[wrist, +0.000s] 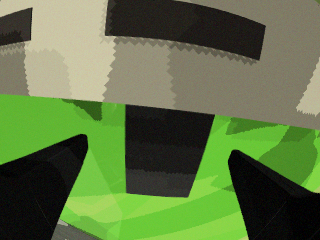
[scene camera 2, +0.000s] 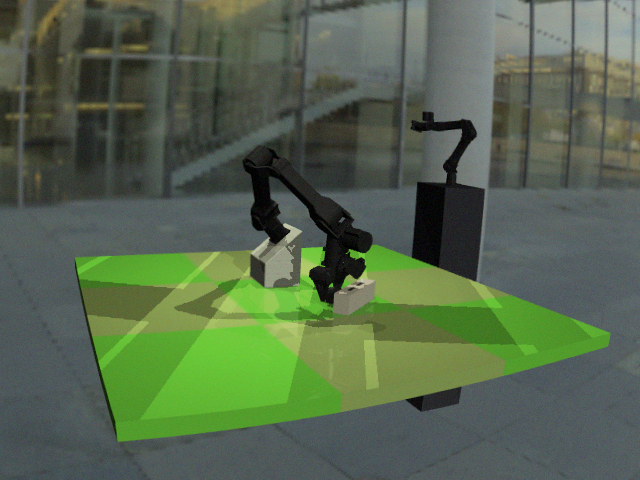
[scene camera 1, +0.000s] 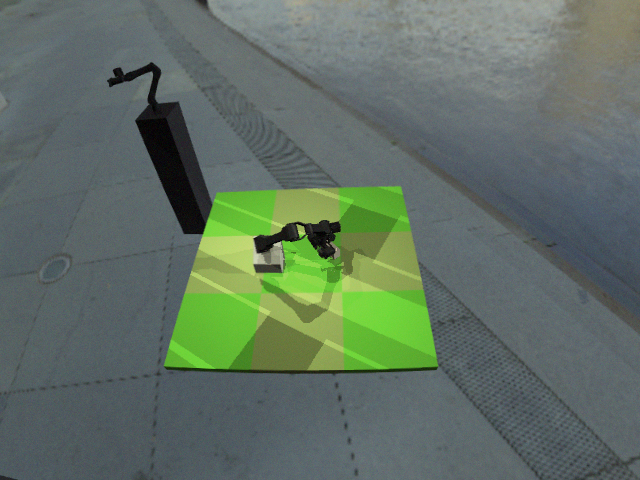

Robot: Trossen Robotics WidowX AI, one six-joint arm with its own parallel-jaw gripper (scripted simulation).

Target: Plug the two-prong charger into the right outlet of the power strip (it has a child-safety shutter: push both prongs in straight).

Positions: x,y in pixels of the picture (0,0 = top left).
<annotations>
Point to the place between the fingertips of my gripper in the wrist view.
161,150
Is my gripper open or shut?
Open.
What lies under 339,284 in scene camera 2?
My gripper.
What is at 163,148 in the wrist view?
A two-prong charger.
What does my gripper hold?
Nothing.
</annotations>
